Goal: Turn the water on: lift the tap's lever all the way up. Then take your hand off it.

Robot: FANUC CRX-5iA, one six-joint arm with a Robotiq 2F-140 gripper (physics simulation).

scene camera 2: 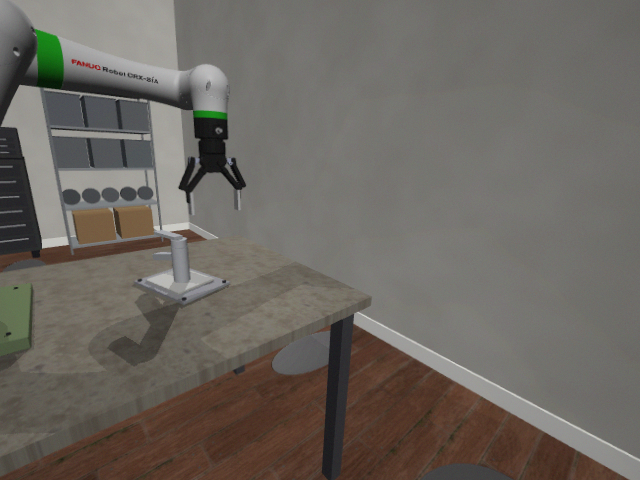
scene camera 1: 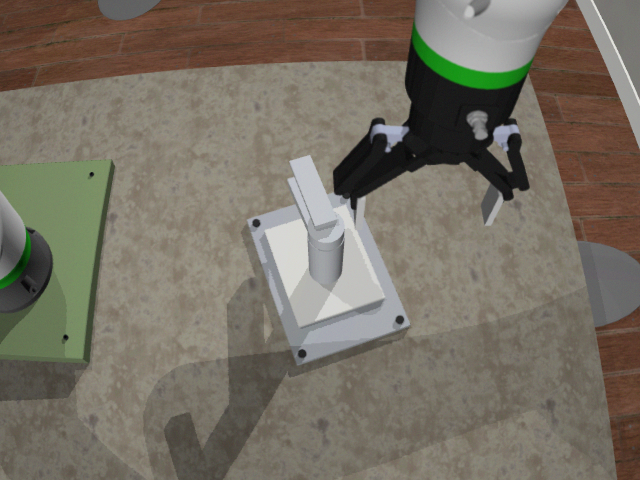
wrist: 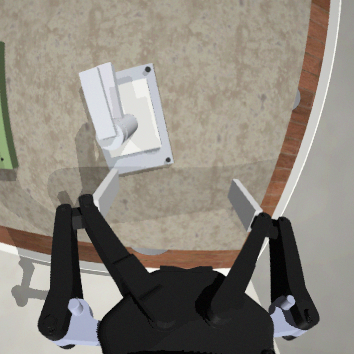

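Where they show: gripper, fingertip midpoint: (scene camera 2: 215,211) (scene camera 1: 423,216) (wrist: 175,183); arm's base, origin of the base link: (scene camera 1: 12,270).
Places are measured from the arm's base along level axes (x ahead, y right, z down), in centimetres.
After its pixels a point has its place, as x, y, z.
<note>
The grey tap (scene camera 1: 325,260) {49.0, 11.1, -6.5} (scene camera 2: 180,264) {48.4, 10.8, -4.1} (wrist: 128,127) {51.9, 8.4, -7.3} stands upright on its base plate (scene camera 1: 356,333) {51.7, 19.1, 2.5} (scene camera 2: 203,289) {50.8, 18.6, 2.4} (wrist: 162,131) {57.5, 11.4, 2.4}. Its flat lever (scene camera 1: 312,191) {48.8, 4.1, -12.4} (scene camera 2: 168,234) {48.4, 5.0, -12.4} (wrist: 97,102) {49.0, 3.5, -12.4} runs from the top of the body, over the spout (scene camera 2: 161,255) {47.1, 1.6, -5.0}, and its free end tilts slightly upward in scene camera 2. My gripper (scene camera 1: 424,219) {59.4, 13.9, -19.4} (scene camera 2: 215,209) {59.4, 13.9, -19.4} (wrist: 175,183) {59.4, 13.9, -19.4} is wide open and empty, pointing down. It hangs above and to the right of the tap in both scene views, apart from the lever. In the wrist view the tap lies beyond the left finger.
A green plate (scene camera 1: 56,248) {8.1, -2.5, 0.4} (scene camera 2: 15,315) {11.7, 3.5, 0.6} (wrist: 6,130) {13.9, 5.3, 1.6} lies on the table (scene camera 1: 180,129) {30.3, -22.8, 3.2} (scene camera 2: 268,310) {56.3, 41.0, 3.2} (wrist: 225,60) {73.0, -4.4, 3.2}, left of the tap, and carries the arm's base in scene camera 1. A shelf unit (scene camera 2: 55,149) stands at the back left, and a grey wall (scene camera 2: 439,180) rises behind.
</note>
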